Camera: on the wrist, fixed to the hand. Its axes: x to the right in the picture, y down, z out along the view.
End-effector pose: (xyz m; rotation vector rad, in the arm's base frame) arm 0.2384 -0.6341 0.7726 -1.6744 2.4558 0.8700
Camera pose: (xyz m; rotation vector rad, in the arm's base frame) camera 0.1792 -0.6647 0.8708 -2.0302 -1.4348 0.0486
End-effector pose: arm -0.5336 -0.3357 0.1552 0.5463 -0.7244 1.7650
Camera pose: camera -0.6205 -0.2851 0.0922 0.7562 0.4180 -1.2467
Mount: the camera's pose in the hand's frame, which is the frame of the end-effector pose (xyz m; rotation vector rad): 0.0171 0.0849 -0.0811 0.0359 0.1885 3.1299
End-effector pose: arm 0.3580 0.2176 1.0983 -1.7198 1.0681 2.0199
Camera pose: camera 0.3588 0.0996 1.1106 -0.7246 -1.3560 -0.2264
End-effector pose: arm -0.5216 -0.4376 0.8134 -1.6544 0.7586 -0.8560
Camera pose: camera -0.5854 -0.5125 0.7471 0.8905 1.8719 1.2648
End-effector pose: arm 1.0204 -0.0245 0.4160 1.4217 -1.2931 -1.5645
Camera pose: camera 1.0831 -0.0850 0.4965 -1.0375 -1.2188 0.8314
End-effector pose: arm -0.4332 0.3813 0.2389 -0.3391 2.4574 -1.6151
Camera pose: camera -0.4794 0.4801 0.1923 2.0816 0.2800 0.1759
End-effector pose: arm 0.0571 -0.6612 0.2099 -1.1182 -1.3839 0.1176
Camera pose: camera 0.1718 -0.6507 0.1814 1.8761 -1.6371 -1.8909
